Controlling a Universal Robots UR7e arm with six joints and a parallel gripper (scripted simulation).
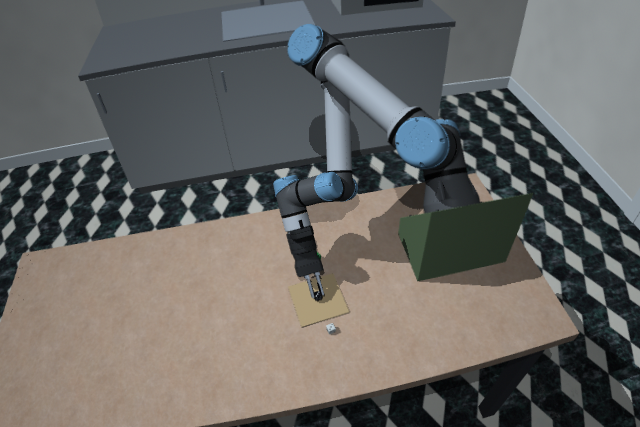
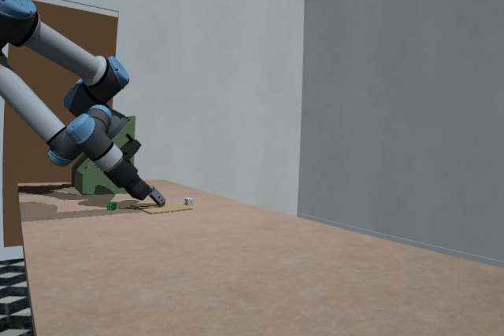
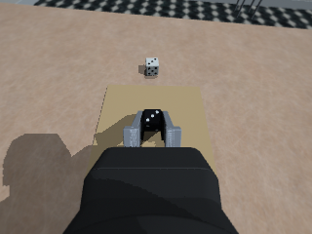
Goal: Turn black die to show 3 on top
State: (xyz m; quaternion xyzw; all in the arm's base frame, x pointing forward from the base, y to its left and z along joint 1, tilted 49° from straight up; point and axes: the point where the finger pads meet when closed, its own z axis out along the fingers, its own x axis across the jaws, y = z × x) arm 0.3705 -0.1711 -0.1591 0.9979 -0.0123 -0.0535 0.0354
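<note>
My hand is 10 mm to the right of the black die and 10 mm above it. Round my hand: green die (130 mm to the right, 30 mm behind, 20 mm below); tan mat (30 mm below, 10 mm to the left); white die (120 mm to the left, 20 mm below, 10 mm behind).
</note>
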